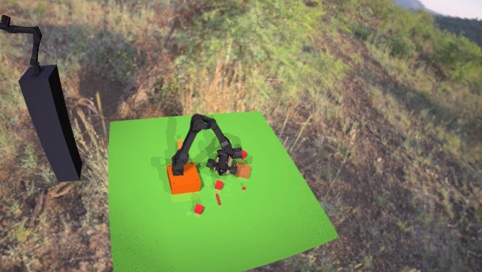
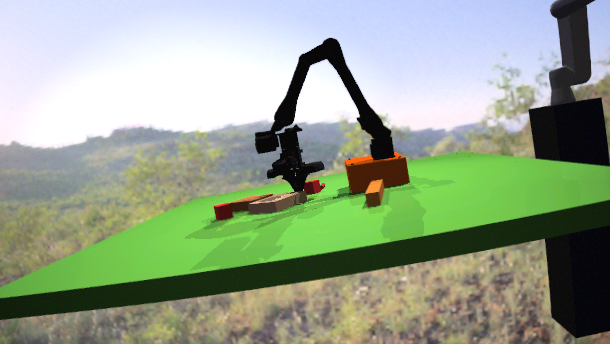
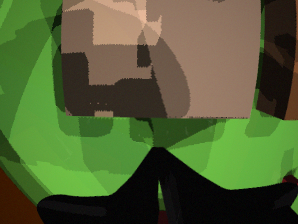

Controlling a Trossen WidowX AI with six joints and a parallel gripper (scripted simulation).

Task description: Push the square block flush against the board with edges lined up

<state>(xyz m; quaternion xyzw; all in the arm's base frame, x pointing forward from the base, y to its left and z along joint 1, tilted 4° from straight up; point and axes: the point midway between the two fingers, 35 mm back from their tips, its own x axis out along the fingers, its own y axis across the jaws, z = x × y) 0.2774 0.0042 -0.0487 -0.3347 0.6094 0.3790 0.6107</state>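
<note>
Now: gripper tip 100 mm to the right of the tan flat piece, 50 mm short of it and 10 mm below it. Also, from my gripper tip: brown flat piece 150 mm ahead, 10 mm to the left, 10 mm above; then small orange block 230 mm to the left, 220 mm behind, 10 mm above; then thin red bar 180 mm to the right, 70 mm behind.
</note>
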